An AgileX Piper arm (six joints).
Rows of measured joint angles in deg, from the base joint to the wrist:
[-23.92, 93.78, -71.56, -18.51, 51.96, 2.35]
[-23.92, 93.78, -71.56, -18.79, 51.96, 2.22]
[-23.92, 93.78, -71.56, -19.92, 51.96, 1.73]
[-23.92, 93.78, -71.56, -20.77, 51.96, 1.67]
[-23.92, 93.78, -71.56, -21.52, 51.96, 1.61]
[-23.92, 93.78, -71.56, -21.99, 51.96, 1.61]
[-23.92, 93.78, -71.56, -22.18, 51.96, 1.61]
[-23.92, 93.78, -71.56, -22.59, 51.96, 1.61]
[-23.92, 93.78, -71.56, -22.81, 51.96, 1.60]
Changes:
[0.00, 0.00, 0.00, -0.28, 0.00, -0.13]
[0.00, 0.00, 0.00, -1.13, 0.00, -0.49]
[0.00, 0.00, 0.00, -0.85, 0.00, -0.06]
[0.00, 0.00, 0.00, -0.75, 0.00, -0.06]
[0.00, 0.00, 0.00, -0.47, 0.00, 0.00]
[0.00, 0.00, 0.00, -0.19, 0.00, 0.00]
[0.00, 0.00, 0.00, -0.41, 0.00, 0.00]
[0.00, 0.00, 0.00, -0.22, 0.00, -0.01]

